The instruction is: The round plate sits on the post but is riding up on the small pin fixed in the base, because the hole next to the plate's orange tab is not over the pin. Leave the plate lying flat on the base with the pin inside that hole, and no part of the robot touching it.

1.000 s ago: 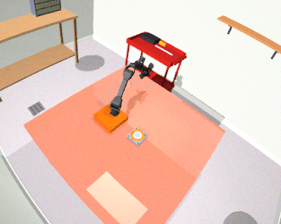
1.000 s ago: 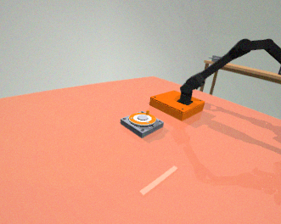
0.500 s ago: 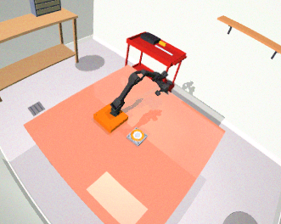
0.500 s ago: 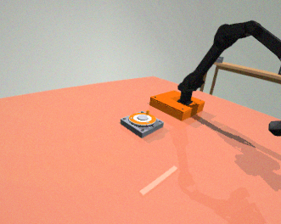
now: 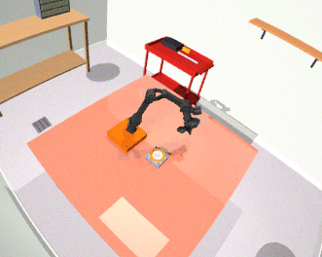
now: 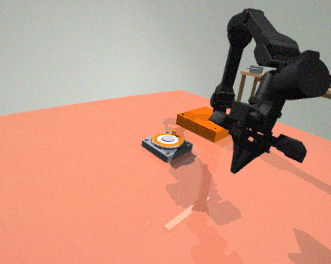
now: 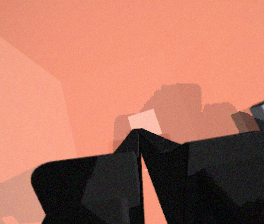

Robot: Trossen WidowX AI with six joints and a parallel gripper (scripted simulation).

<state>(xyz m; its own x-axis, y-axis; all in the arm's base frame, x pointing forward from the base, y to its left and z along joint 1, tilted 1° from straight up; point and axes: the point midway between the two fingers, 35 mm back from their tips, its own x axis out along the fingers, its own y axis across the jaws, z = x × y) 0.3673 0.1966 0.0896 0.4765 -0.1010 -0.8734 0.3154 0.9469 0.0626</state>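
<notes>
Right now my gripper tip is 25 cm to the left of the square grey base, 11 cm past it and 8 cm above it.
</notes>
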